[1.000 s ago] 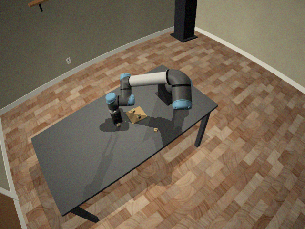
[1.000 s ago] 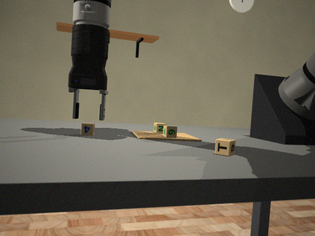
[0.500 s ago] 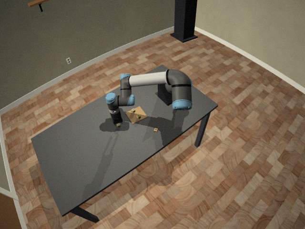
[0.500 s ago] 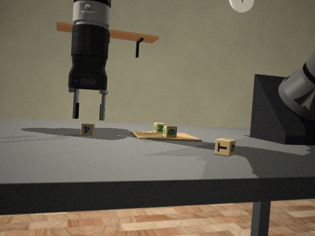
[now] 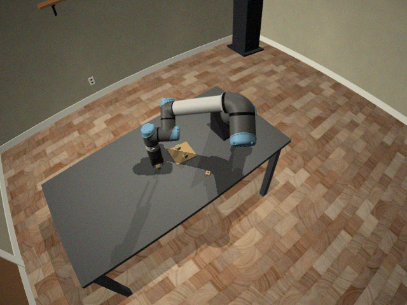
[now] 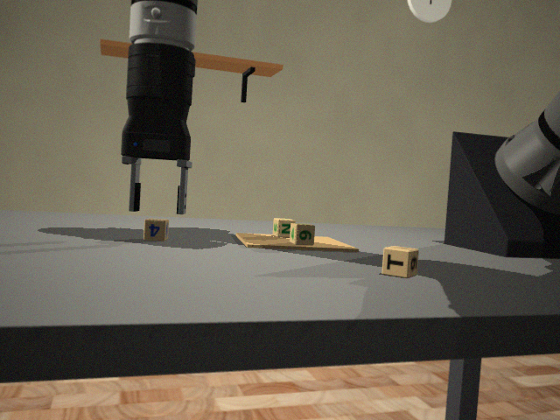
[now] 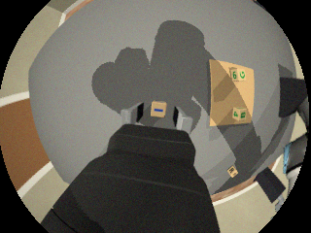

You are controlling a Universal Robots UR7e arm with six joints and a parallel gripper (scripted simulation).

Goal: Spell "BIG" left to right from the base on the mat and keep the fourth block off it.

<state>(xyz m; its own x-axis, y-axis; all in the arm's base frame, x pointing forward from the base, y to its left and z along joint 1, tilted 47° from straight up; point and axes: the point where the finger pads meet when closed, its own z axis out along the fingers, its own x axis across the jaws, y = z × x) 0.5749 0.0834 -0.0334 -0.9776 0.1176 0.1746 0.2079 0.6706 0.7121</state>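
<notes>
The tan mat is 18 cm behind my hand, 5 cm below it and 2 cm to the right of it. Also, from my hand: T block 22 cm to the left, 22 cm behind, 4 cm below.
</notes>
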